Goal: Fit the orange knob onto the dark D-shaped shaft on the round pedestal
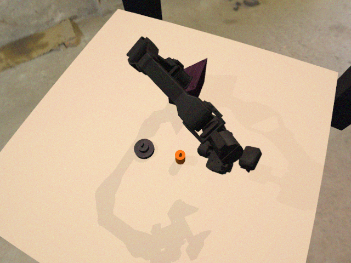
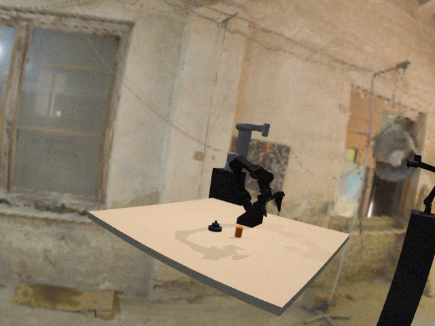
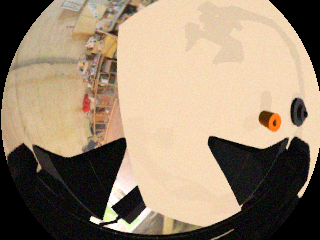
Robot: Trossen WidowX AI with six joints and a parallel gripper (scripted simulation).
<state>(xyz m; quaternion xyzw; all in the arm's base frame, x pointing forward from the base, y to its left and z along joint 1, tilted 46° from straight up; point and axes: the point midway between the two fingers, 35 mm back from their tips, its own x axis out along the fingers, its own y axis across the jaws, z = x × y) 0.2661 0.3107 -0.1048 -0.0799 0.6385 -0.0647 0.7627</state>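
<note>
Right now the orange knob is 200 mm to the right of my gripper tip and 160 mm below it. Round my gripper tip: round pedestal: 30 mm ahead, 350 mm to the right, 160 mm below.
</note>
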